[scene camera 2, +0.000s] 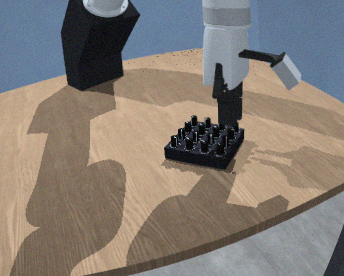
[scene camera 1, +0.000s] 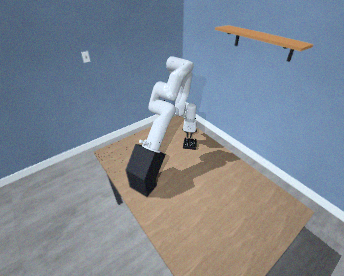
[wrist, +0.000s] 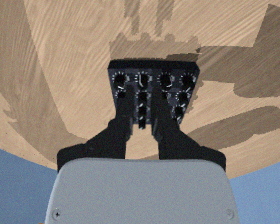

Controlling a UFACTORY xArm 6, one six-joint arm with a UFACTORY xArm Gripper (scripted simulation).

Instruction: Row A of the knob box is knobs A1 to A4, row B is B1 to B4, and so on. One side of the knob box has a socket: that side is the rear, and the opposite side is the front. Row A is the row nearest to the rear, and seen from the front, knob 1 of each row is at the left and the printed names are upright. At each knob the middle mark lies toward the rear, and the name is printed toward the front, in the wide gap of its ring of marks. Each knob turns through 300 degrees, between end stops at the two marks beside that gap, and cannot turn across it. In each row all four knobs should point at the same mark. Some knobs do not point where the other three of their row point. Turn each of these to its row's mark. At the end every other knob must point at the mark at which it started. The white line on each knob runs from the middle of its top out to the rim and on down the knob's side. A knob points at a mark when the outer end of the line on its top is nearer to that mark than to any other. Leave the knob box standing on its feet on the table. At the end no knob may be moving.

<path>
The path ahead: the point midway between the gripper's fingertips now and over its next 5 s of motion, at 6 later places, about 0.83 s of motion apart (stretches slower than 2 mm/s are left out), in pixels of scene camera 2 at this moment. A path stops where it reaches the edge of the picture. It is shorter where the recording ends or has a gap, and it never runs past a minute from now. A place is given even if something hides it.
The gripper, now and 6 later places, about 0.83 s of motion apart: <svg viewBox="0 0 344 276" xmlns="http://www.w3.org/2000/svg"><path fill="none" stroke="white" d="M230 121L230 127L230 132L230 129L230 116L231 112L230 109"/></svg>
</path>
